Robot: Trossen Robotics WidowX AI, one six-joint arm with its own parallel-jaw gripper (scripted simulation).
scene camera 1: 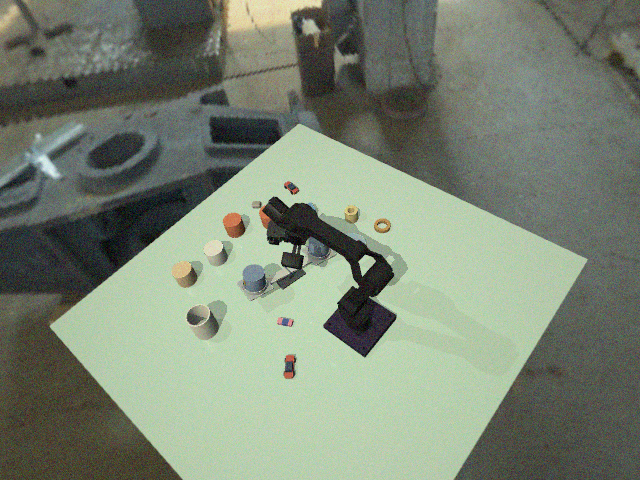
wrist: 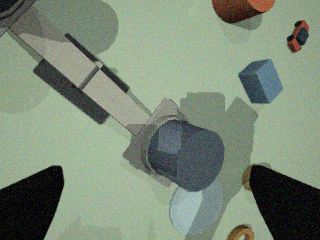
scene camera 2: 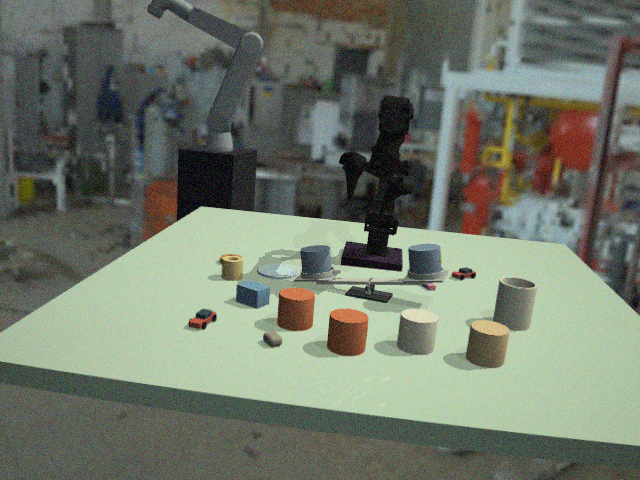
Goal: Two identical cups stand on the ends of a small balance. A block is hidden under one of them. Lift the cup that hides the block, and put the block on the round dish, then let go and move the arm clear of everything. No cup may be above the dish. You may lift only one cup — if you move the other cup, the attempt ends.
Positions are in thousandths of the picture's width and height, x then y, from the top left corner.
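Labels:
My gripper is visible in scene camera 1 (465, 505), in scene camera 2 (571, 432) and in the wrist view (495, 731).

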